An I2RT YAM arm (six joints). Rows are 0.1 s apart.
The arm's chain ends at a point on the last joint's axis. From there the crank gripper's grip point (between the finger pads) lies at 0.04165 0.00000 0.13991 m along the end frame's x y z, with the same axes.
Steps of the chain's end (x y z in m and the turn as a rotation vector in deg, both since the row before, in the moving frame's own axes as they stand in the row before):
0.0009, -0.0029, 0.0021, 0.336, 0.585, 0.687
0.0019, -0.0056, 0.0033, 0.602, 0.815, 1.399
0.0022, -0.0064, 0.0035, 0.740, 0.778, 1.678
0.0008, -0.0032, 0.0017, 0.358, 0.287, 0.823
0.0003, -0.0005, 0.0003, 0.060, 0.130, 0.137
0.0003, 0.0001, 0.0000, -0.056, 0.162, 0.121
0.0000, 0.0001, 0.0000, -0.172, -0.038, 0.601
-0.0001, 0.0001, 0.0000, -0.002, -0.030, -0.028
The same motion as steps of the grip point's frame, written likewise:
0.0023, -0.0032, 0.0017, 0.336, 0.585, 0.687
0.0039, -0.0060, 0.0027, 0.602, 0.815, 1.399
0.0041, -0.0070, 0.0029, 0.740, 0.778, 1.678
0.0015, -0.0035, 0.0015, 0.358, 0.287, 0.823
0.0006, -0.0005, 0.0002, 0.060, 0.130, 0.137
0.0007, 0.0003, -0.0001, -0.056, 0.162, 0.121
-0.0001, 0.0010, 0.0000, -0.172, -0.038, 0.601
-0.0002, 0.0001, 0.0000, -0.002, -0.030, -0.028

